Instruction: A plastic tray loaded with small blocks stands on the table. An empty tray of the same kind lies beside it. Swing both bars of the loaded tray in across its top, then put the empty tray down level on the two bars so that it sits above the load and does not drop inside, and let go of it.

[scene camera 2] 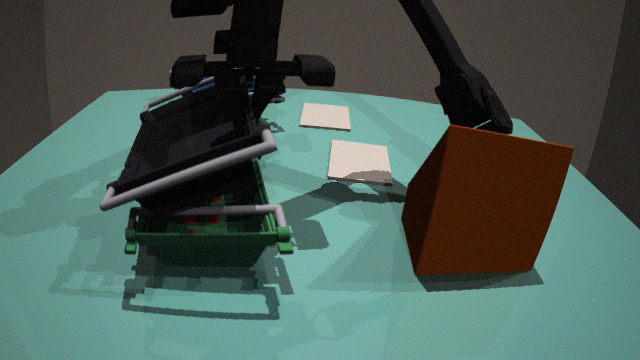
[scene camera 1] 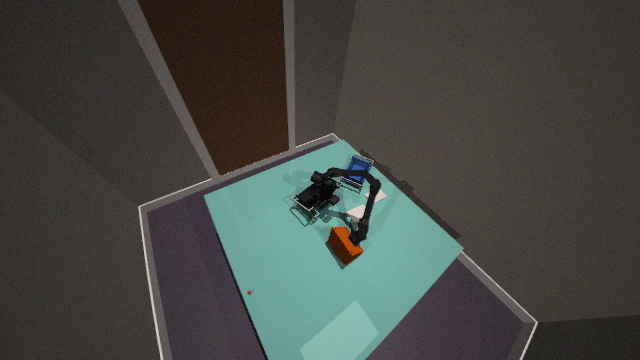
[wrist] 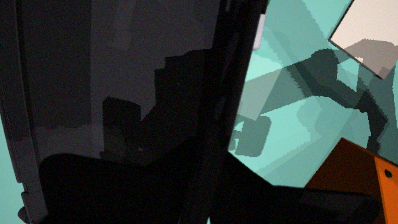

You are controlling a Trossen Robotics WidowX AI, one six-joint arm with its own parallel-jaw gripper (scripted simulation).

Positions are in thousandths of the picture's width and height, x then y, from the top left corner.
Scene:
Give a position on a black tray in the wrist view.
318, 395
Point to a black tray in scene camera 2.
304, 360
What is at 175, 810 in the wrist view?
My gripper.

